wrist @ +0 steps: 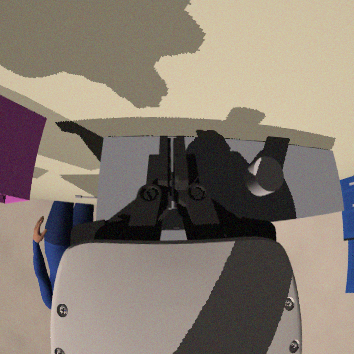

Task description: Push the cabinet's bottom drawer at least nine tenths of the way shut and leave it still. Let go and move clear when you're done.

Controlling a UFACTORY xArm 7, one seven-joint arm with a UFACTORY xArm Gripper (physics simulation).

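Note:
The drawer's grey front panel (125, 165) spans the middle of the wrist view, with its round knob (266, 176) towards the right. A dark shadow lies across the panel around the knob. My gripper (171, 151) is shut and empty. Its fingers overlap the left-centre part of the panel in this view, with the tips near the panel's upper edge in the picture, to the left of the knob. Whether the fingertips touch the panel cannot be told. The drawer's inside and the rest of the cabinet do not show, so how far the drawer stands open cannot be told.
A purple box (17, 150) stands at the left edge. A blue slatted object (348, 215) shows at the right edge. Part of a figure in blue (61, 227) shows at the lower left. The pale table top (280, 60) carries broad shadows.

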